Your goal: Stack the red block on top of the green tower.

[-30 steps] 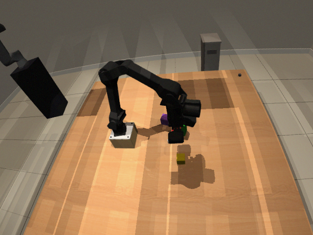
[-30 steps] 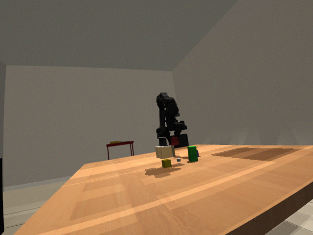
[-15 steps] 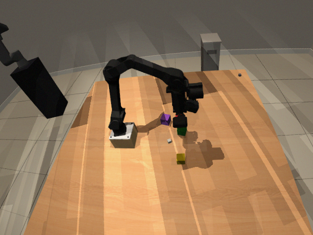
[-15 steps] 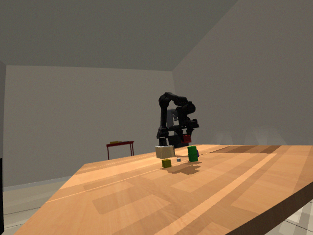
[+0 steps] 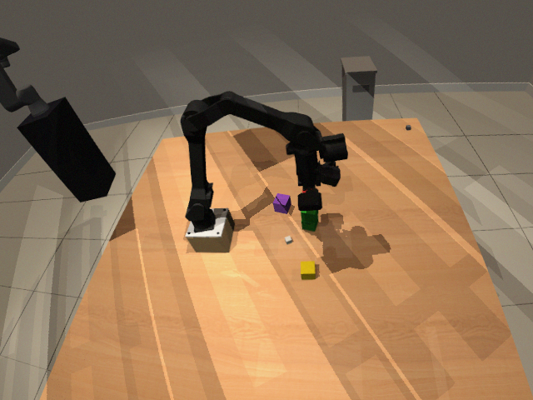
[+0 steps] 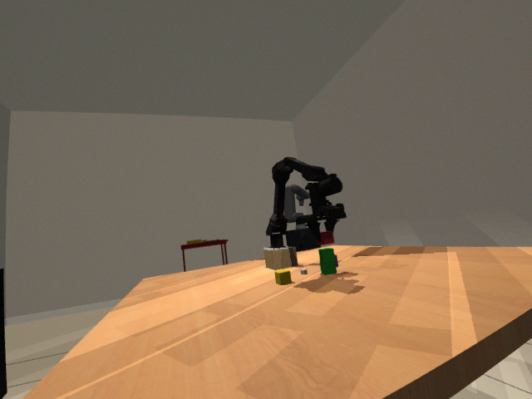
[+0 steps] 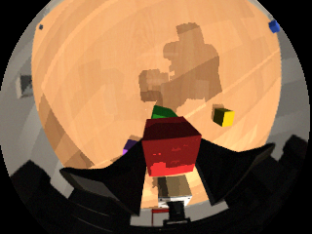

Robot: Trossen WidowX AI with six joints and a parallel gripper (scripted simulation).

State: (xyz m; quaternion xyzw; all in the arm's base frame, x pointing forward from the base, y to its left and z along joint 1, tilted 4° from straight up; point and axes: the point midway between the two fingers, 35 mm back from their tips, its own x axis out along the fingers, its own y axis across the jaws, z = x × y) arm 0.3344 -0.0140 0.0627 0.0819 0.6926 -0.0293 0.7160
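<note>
My gripper tip is 90 mm to the right of the purple block, 90 mm past it and 90 mm above it. Also, from my gripper tip: small dark cube: 530 mm ahead, 420 mm to the left, 100 mm below; then yellow block: 170 mm to the right, 90 mm below, 50 mm behind; then red block: 10 mm above.
</note>
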